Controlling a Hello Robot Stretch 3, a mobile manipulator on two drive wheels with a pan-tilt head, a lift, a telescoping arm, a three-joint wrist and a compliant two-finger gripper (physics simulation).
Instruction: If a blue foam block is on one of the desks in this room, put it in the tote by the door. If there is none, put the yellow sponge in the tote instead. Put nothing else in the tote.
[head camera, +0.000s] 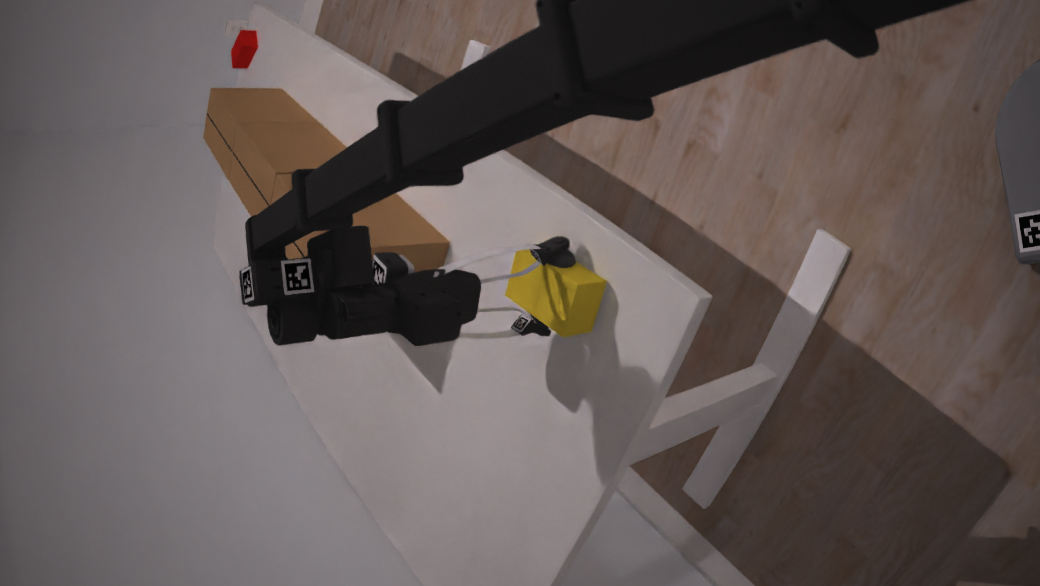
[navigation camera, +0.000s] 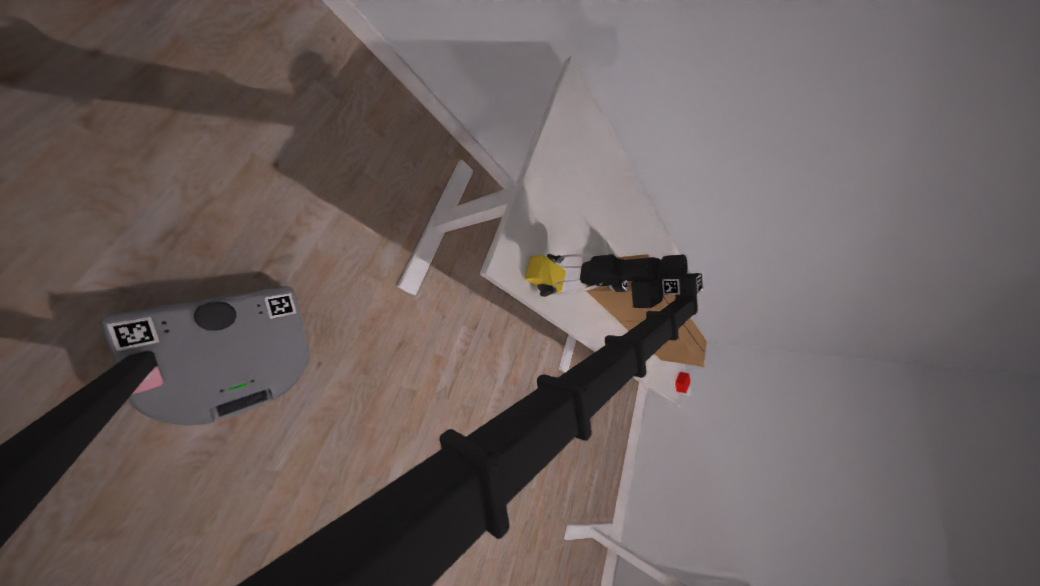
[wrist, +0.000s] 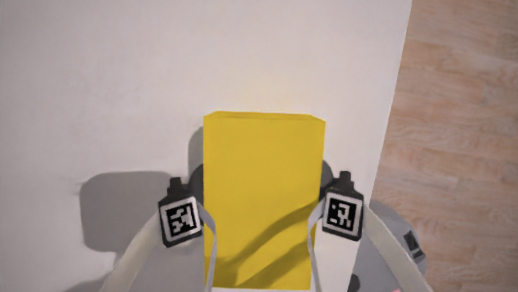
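Observation:
The yellow sponge (head camera: 556, 291) (navigation camera: 544, 272) (wrist: 262, 190) is a yellow block near the corner of the white desk (head camera: 436, 451) (navigation camera: 574, 160) (wrist: 125, 75). My gripper (head camera: 542, 291) (navigation camera: 550, 274) (wrist: 260, 180) is shut on the sponge, with one fingertip pressed against each long side in the wrist view. The sponge's shadow lies beside it on the desk. Whether its underside touches the desk is hard to tell. No blue foam block and no tote show in these views.
A brown cardboard box (head camera: 276, 138) (navigation camera: 680, 342) lies on the desk behind the gripper, under the arm. A small red block (head camera: 244, 49) (navigation camera: 681, 382) is at the desk's far end. Walls run along the desk. My grey base (navigation camera: 232, 349) stands on the wooden floor.

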